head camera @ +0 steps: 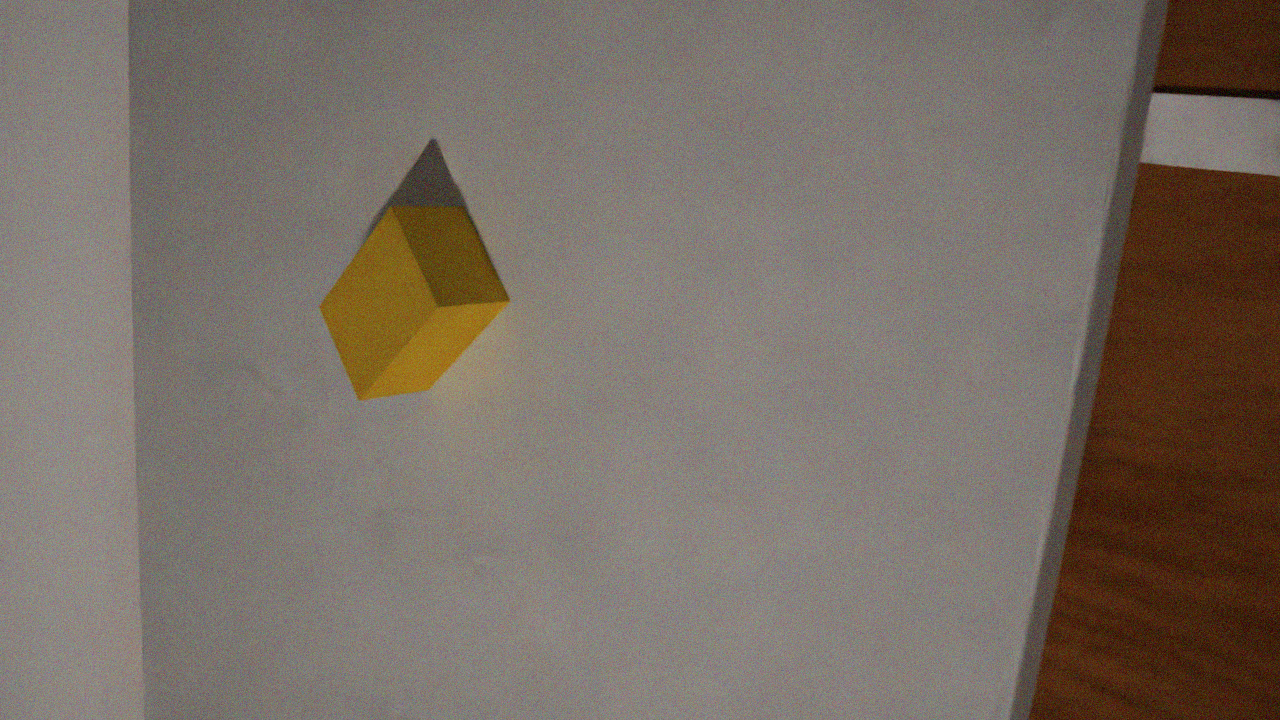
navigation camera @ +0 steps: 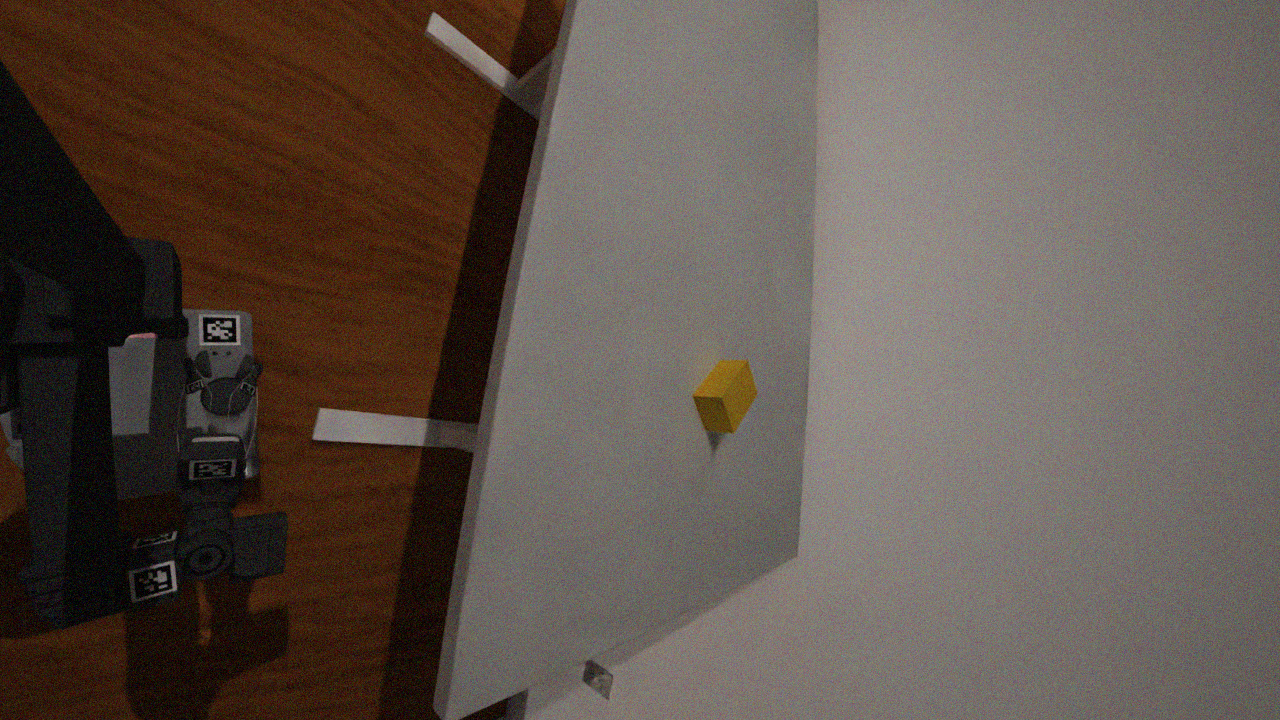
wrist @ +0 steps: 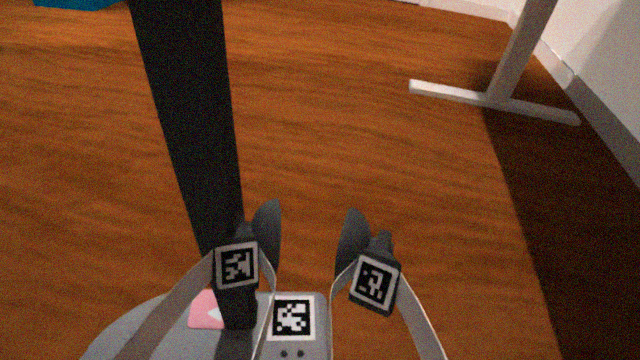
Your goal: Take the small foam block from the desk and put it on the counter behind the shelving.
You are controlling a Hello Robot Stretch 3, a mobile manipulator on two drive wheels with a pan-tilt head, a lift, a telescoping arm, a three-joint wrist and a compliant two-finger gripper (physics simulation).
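Pixels of known places: gripper, fingertip midpoint: (navigation camera: pixel 226 354); robot's base at its link origin: (navigation camera: pixel 223 393).
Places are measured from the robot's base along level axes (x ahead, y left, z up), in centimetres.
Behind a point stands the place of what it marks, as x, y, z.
The small foam block (head camera: pixel 402 308) @[47.2, -0.5, 99.5] (navigation camera: pixel 726 396) @[45.6, -0.4, 99.5] is yellow. It lies on the grey desk (head camera: pixel 760 402) @[29.3, 4.7, 95.0] (navigation camera: pixel 617 268) @[30.6, 14.8, 95.0], nearer the wall-side edge than the front edge. My gripper (navigation camera: pixel 225 368) @[0.6, 7.5, 41.9] (wrist: pixel 311 228) @[0.6, 7.5, 41.9] is open, with empty space between its two fingertips. In the navigation view it is folded in close to my arm and base, over the wooden floor, off the desk's front edge and well apart from the block. The block does not show in the wrist view. The counter and the shelving cannot be made out in these views.
The wall (head camera: pixel 62 358) @[97.7, 1.0, 99.6] (navigation camera: pixel 1029 358) @[98.1, 2.5, 134.2] runs along the desk's back edge. White desk feet (navigation camera: pixel 393 428) (wrist: pixel 450 93) reach out over the floor. My black mast (wrist: pixel 192 110) stands left of the fingers. Part of a blue object (wrist: pixel 75 4) shows at the wrist view's top left.
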